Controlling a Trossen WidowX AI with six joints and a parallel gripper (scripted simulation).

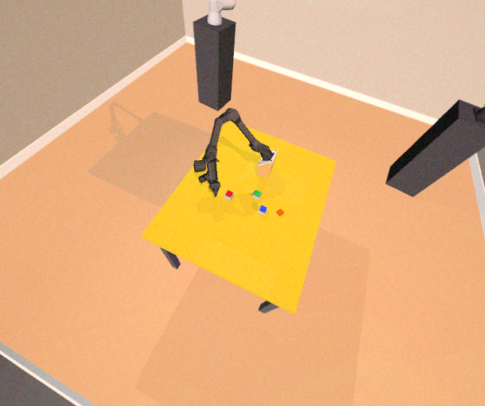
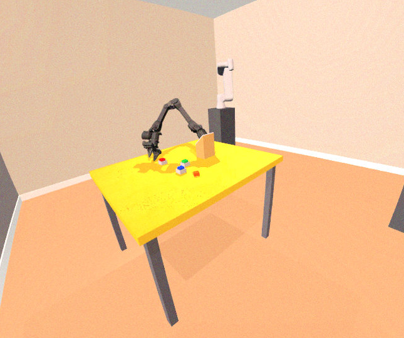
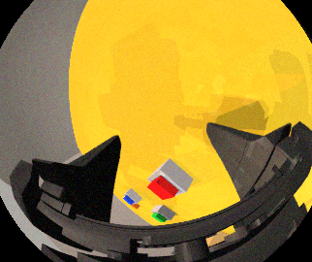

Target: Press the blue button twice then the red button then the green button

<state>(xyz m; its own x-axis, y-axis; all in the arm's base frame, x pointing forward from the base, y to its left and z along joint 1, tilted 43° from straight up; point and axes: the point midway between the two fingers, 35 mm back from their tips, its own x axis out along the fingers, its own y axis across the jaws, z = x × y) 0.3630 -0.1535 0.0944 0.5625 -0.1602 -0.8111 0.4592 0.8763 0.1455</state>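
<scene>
My gripper tip is 30 cm to the right of the blue button and 8 cm past it. Also, from my gripper tip: red button: 7 cm to the left, 6 cm behind; small orange block: 40 cm to the left, 13 cm behind, 2 cm below; green button: 22 cm to the left, 16 cm behind.
</scene>
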